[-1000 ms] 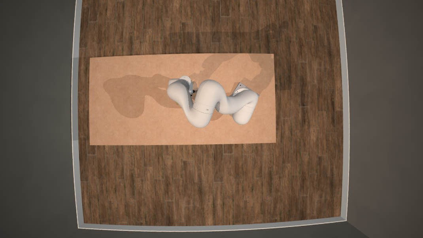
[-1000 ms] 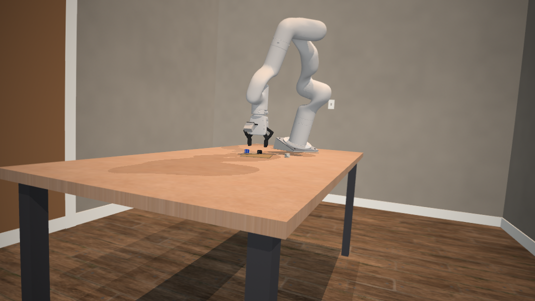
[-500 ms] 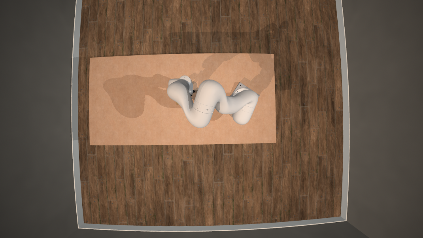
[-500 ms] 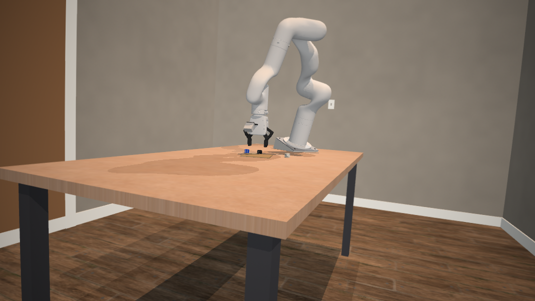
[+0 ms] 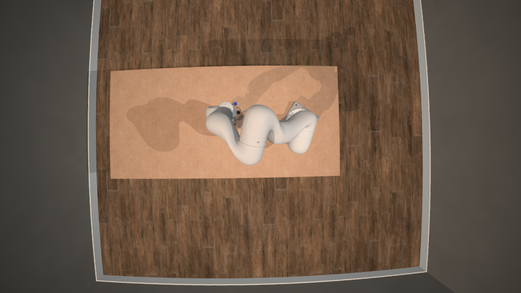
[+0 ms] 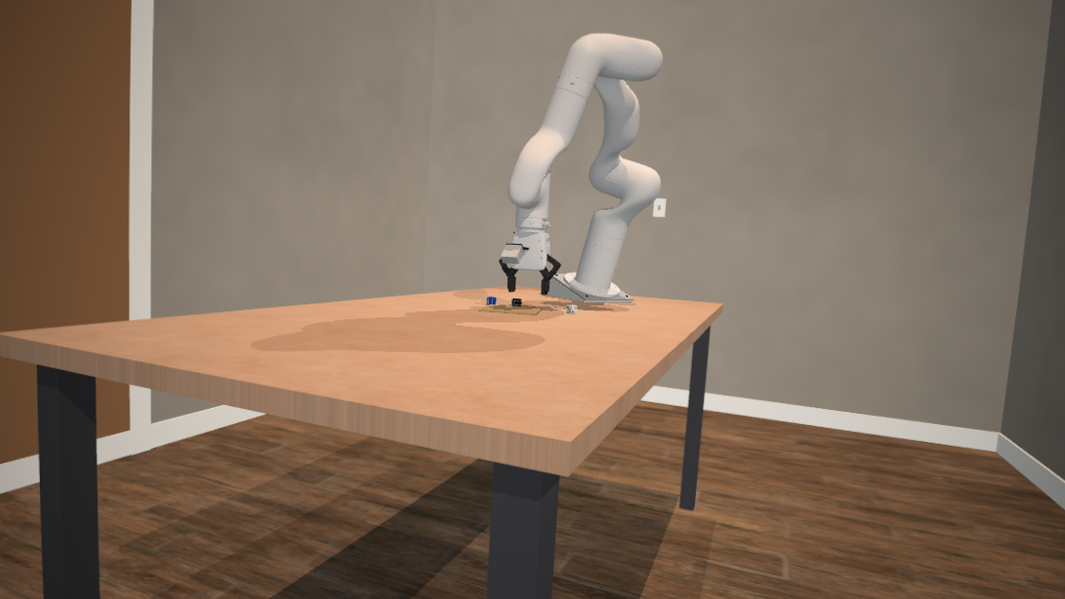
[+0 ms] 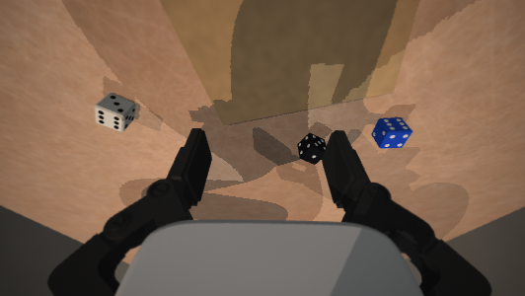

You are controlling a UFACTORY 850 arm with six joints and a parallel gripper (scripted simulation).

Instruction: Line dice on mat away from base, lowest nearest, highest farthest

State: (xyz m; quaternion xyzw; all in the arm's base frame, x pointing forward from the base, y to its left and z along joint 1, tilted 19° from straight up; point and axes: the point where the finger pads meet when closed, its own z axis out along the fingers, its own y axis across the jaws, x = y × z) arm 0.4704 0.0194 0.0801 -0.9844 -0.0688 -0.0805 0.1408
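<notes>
Right now the white die is 2 cm behind my hand, 12 cm to the left of it and 4 cm below it. Round my hand: black die 3 cm behind, 5 cm to the right, 4 cm below; blue die 11 cm to the right, 4 cm below; mat 7 cm ahead, 5 cm below.
</notes>
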